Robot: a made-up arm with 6 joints. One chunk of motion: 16 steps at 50 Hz.
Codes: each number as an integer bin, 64 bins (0 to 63) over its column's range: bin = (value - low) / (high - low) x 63, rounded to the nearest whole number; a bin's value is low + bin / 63 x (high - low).
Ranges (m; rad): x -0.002..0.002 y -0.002..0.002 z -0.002..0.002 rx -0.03..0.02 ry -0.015..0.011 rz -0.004..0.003
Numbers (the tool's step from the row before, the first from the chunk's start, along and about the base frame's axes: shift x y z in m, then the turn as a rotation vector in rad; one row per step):
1: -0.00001 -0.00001 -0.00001 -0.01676 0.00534 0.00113
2: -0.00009 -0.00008 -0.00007 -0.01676 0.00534 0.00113
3: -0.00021 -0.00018 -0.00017 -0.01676 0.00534 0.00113
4: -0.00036 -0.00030 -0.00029 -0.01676 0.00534 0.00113
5: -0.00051 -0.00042 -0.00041 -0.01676 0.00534 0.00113
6: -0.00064 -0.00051 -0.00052 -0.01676 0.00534 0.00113
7: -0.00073 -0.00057 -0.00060 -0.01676 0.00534 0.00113
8: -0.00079 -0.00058 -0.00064 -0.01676 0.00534 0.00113
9: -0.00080 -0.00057 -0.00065 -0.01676 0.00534 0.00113
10: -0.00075 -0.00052 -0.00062 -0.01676 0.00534 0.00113
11: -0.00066 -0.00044 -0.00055 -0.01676 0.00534 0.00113
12: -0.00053 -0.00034 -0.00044 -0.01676 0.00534 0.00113
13: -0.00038 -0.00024 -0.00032 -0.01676 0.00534 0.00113
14: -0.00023 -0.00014 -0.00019 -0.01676 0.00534 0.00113
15: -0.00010 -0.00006 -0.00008 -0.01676 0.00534 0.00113
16: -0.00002 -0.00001 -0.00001 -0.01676 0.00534 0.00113
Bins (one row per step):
1: 31 31 31 17 49 46
2: 30 30 30 17 49 46
3: 28 29 29 17 49 46
4: 26 27 27 17 49 46
5: 23 25 25 17 49 46
6: 21 23 23 17 49 46
7: 20 23 22 17 49 46
8: 19 22 21 17 49 46
9: 19 23 21 17 49 46
10: 20 23 22 17 49 46
11: 21 25 23 17 49 46
12: 23 26 25 17 49 46
13: 26 28 26 17 49 46
14: 28 29 29 17 49 46
15: 30 31 30 17 49 46
16: 31 31 31 17 49 46

